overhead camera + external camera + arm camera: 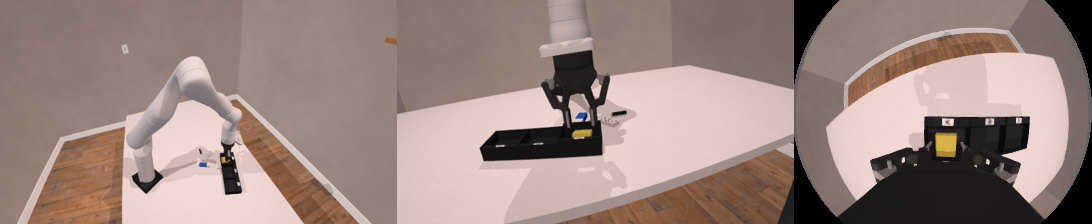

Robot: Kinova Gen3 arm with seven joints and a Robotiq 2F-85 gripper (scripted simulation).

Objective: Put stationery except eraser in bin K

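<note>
Now: hand 40 mm above the yellow pad. The rest, counted from my hand: blue block (120 mm behind, 30 mm to the left, 50 mm below); white domino (70 mm behind, 100 mm to the left, 50 mm below); white-grey thing (10 mm to the right, 40 mm below).
</note>
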